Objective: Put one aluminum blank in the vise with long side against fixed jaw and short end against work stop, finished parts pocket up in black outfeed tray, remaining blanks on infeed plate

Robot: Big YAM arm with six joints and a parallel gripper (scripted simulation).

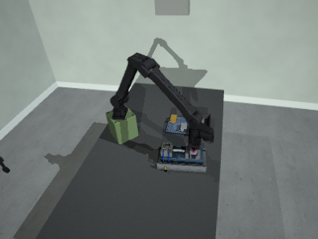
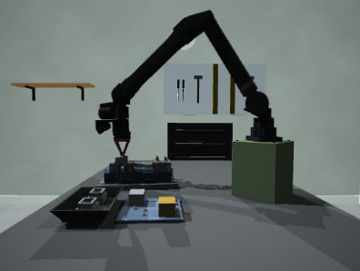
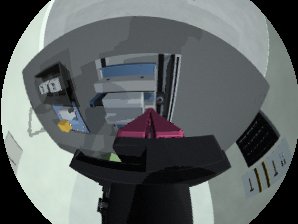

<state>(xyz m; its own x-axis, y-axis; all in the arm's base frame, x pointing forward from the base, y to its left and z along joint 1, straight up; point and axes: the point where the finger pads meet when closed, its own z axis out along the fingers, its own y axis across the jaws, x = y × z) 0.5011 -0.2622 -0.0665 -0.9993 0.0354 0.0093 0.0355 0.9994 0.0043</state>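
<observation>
My gripper is now 40 mm to the right of the gray aluminum blank and 30 mm above it. The rest, counted from my hand: vise 70 mm behind, 50 mm to the left, 80 mm below; yellow brass blank 140 mm behind, 430 mm to the left, 100 mm below.
</observation>
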